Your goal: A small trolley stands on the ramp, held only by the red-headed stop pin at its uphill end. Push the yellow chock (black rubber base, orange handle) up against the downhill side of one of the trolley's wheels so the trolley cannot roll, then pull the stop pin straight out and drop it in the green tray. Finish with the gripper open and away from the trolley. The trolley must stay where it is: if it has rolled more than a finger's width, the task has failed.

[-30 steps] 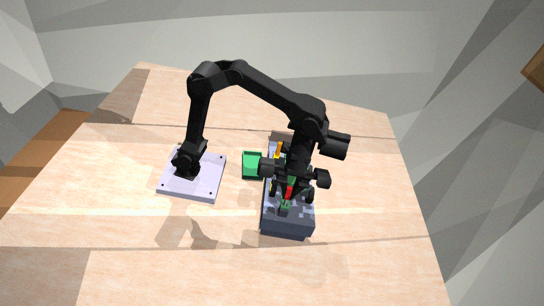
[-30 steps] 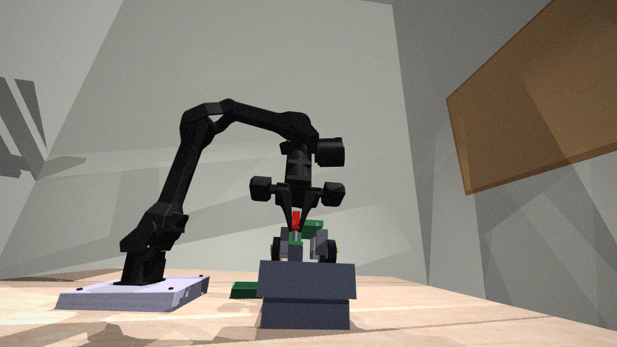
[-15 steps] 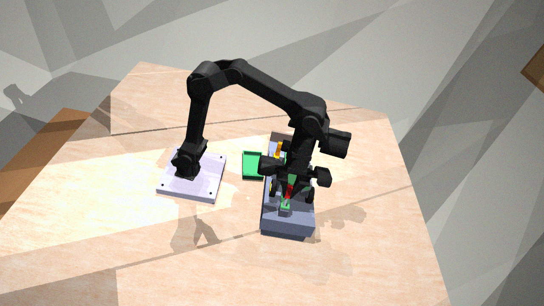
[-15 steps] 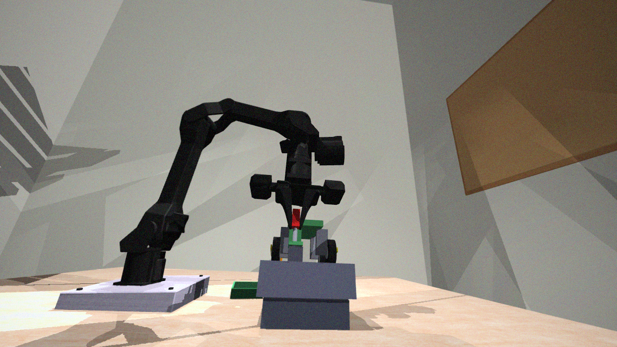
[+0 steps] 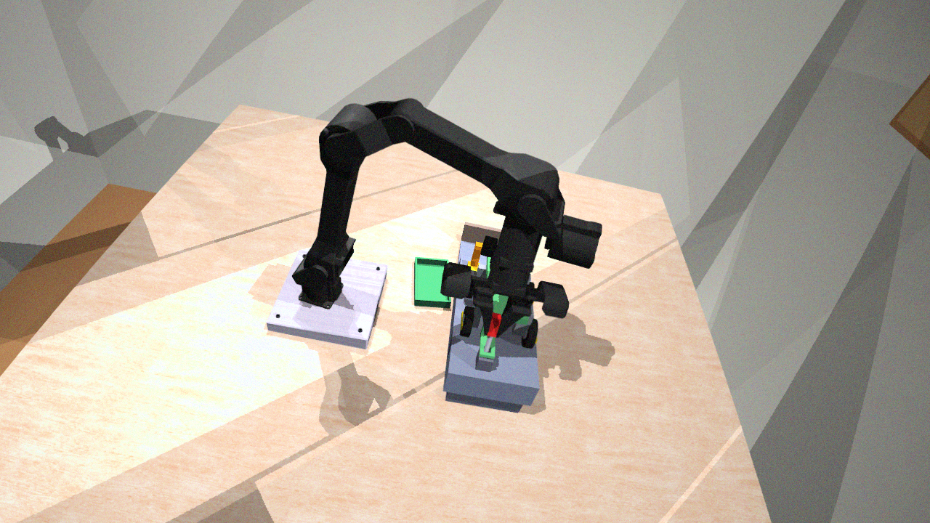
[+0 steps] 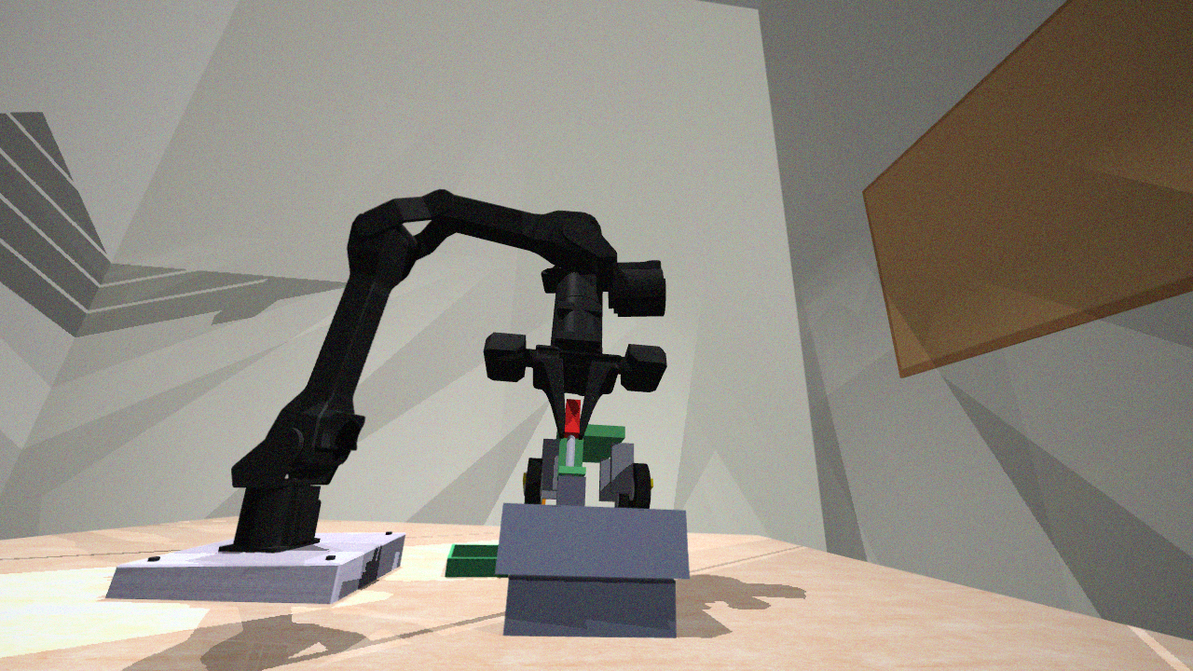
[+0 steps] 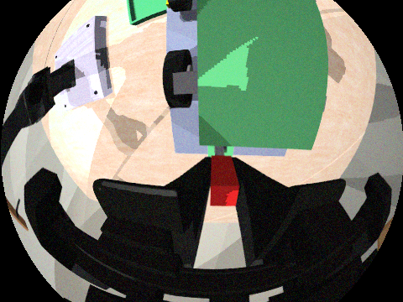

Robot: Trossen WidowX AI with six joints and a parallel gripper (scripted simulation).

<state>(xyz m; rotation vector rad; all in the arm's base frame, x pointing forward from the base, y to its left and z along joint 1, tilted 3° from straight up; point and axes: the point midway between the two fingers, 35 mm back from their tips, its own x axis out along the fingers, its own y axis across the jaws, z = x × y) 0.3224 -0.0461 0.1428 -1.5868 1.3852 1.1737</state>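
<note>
My gripper tip is 200 mm to the right of the yellow chock, 70 mm above it and 60 mm past it. The rest, counted from my gripper tip: grey ramp 110 mm to the left, 100 mm below; then red-headed stop pin right at my gripper tip; then trolley 100 mm to the left, 40 mm below.
</note>
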